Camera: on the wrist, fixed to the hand. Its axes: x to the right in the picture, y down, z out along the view.
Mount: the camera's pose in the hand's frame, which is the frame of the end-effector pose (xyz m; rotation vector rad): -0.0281 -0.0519 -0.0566 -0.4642 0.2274 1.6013
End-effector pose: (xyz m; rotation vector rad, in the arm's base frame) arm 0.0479 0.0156 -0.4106 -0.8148 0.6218 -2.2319
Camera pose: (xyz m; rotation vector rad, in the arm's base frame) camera 0.0027 0.0814 -0.4282 -0.0481 1.2939 -0.6889
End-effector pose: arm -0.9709 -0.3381 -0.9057 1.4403 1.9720 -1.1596
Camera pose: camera -1.0014 -0.3129 -0.8341 2.0745 0.5218 0.1808
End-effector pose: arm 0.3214 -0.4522 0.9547 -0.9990 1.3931 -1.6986
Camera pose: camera 0.2808 -0.3942 0.9956 0.2768 1.8897 -0.2668
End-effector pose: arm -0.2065 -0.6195 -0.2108 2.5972 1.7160 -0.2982
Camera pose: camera -0.2560 -0.6178 -0.1458 2.6755 -0.5717 0.3886
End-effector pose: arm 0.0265 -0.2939 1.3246 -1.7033 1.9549 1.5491
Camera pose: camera 0.1057 -0.3083 1.3387 -0.0463 -1.7644 -1.1115
